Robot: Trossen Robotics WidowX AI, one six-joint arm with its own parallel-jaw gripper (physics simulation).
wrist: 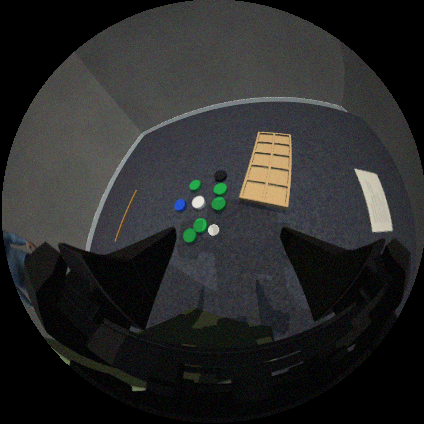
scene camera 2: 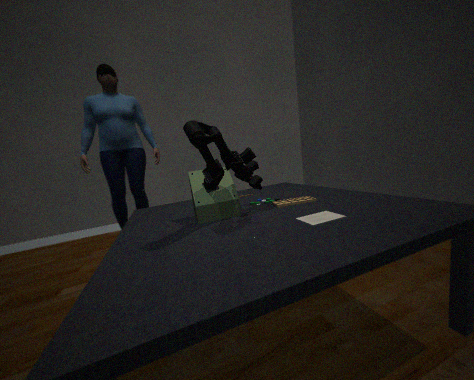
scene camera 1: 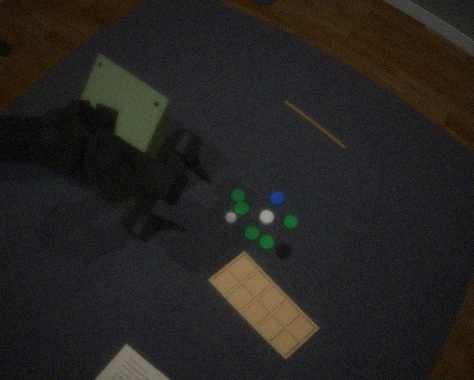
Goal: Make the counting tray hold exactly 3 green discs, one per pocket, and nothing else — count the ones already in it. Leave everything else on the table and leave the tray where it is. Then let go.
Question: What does my gripper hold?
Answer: Nothing.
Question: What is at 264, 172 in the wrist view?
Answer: A tan counting tray.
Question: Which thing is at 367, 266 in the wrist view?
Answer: My gripper.
